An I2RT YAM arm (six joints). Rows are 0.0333 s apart.
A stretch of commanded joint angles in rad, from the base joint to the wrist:
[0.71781, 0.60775, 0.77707, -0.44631, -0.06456, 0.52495]
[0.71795, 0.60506, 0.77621, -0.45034, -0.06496, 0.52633]
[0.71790, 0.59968, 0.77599, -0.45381, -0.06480, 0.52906]
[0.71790, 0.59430, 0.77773, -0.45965, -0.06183, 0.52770]
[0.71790, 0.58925, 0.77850, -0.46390, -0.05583, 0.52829]
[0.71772, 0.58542, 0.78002, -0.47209, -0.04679, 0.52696]
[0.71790, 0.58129, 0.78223, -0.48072, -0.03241, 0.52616]
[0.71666, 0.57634, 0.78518, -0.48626, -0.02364, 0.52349]
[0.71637, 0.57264, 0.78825, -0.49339, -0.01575, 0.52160]
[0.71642, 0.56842, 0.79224, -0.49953, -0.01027, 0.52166]
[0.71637, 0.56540, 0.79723, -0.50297, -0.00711, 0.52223]
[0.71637, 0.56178, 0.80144, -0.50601, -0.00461, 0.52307]
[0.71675, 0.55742, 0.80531, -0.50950, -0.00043, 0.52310]
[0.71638, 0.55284, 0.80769, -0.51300, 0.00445, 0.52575]
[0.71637, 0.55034, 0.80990, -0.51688, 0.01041, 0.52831]
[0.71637, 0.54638, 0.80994, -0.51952, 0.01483, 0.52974]
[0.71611, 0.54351, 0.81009, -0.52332, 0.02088, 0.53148]
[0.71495, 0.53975, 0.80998, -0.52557, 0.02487, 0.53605]
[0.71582, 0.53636, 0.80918, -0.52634, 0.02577, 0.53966]
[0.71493, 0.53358, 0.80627, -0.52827, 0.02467, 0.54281]
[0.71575, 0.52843, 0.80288, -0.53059, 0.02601, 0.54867]
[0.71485, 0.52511, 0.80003, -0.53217, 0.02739, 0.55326]
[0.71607, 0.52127, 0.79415, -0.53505, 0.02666, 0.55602]
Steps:
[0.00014, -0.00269, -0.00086, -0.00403, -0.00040, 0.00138]
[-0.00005, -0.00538, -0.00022, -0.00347, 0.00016, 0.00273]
[0.00000, -0.00538, 0.00174, -0.00584, 0.00297, -0.00136]
[0.00000, -0.00505, 0.00077, -0.00425, 0.00600, 0.00059]
[-0.00018, -0.00383, 0.00152, -0.00819, 0.00904, -0.00133]
[0.00018, -0.00413, 0.00221, -0.00863, 0.01438, -0.00080]
[-0.00124, -0.00495, 0.00295, -0.00554, 0.00877, -0.00267]
[-0.00029, -0.00370, 0.00307, -0.00713, 0.00789, -0.00189]
[0.00005, -0.00422, 0.00399, -0.00614, 0.00548, 0.00006]
[-0.00005, -0.00302, 0.00499, -0.00344, 0.00316, 0.00057]
[0.00000, -0.00362, 0.00421, -0.00304, 0.00250, 0.00084]
[0.00038, -0.00436, 0.00387, -0.00349, 0.00418, 0.00003]
[-0.00037, -0.00458, 0.00238, -0.00350, 0.00488, 0.00265]
[-0.00001, -0.00250, 0.00221, -0.00388, 0.00596, 0.00256]
[0.00000, -0.00396, 0.00004, -0.00264, 0.00442, 0.00143]
[-0.00026, -0.00287, 0.00015, -0.00380, 0.00605, 0.00174]
[-0.00116, -0.00376, -0.00011, -0.00225, 0.00399, 0.00457]
[0.00087, -0.00339, -0.00080, -0.00077, 0.00090, 0.00361]
[-0.00089, -0.00278, -0.00291, -0.00193, -0.00110, 0.00315]
[0.00082, -0.00515, -0.00339, -0.00232, 0.00134, 0.00586]
[-0.00090, -0.00332, -0.00285, -0.00158, 0.00138, 0.00459]
[0.00122, -0.00384, -0.00588, -0.00288, -0.00073, 0.00276]

